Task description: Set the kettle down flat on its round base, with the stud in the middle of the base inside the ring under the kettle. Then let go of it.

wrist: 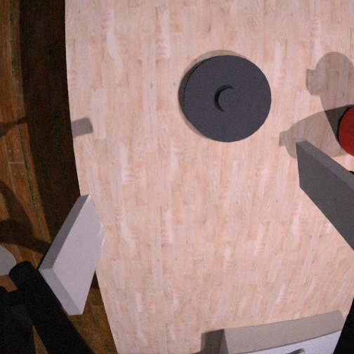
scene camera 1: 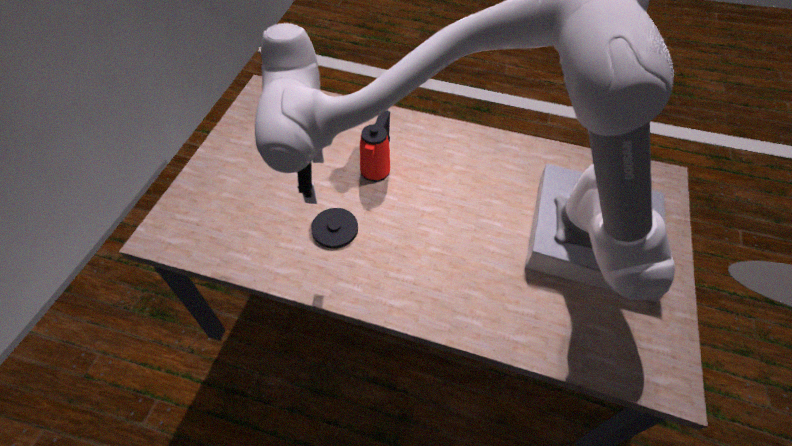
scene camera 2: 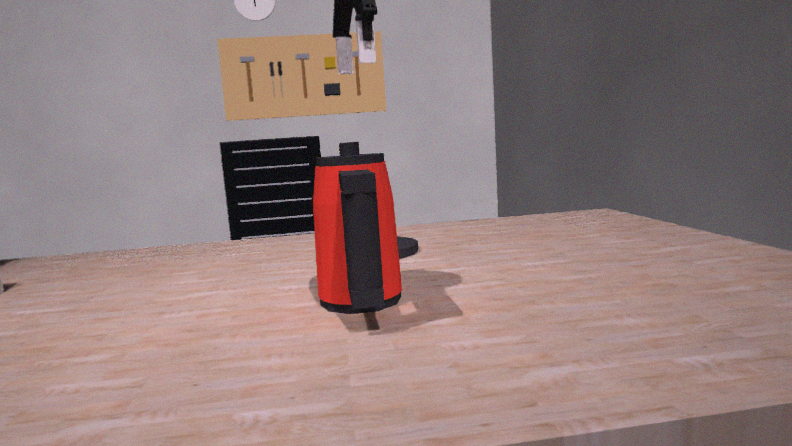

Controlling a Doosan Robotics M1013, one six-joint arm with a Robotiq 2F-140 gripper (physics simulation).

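The red kettle (scene camera 1: 375, 157) (scene camera 2: 326, 238) (wrist: 348, 131) with a black lid and black handle stands upright on the table. In the wrist view a small part of it shows at the right edge. The round dark base (scene camera 1: 324, 236) (scene camera 2: 409, 247) (wrist: 205, 110) lies flat on the table apart from the kettle, with a short stud (scene camera 1: 333, 226) (wrist: 227, 99) in its middle. The ring under the kettle is hidden. My gripper (scene camera 1: 309, 197) (scene camera 2: 355, 58) (wrist: 197, 190) is open and empty, high above the table, and the kettle is not between its fingers.
The wooden table (scene camera 1: 443, 265) (scene camera 2: 221, 365) (wrist: 145, 165) bears the arm's grey mounting block (scene camera 1: 559, 265) (wrist: 280, 330) at its right part in scene camera 1. A pegboard (scene camera 2: 235, 102) with tools hangs on the wall, above a black drawer cabinet (scene camera 2: 271, 193).
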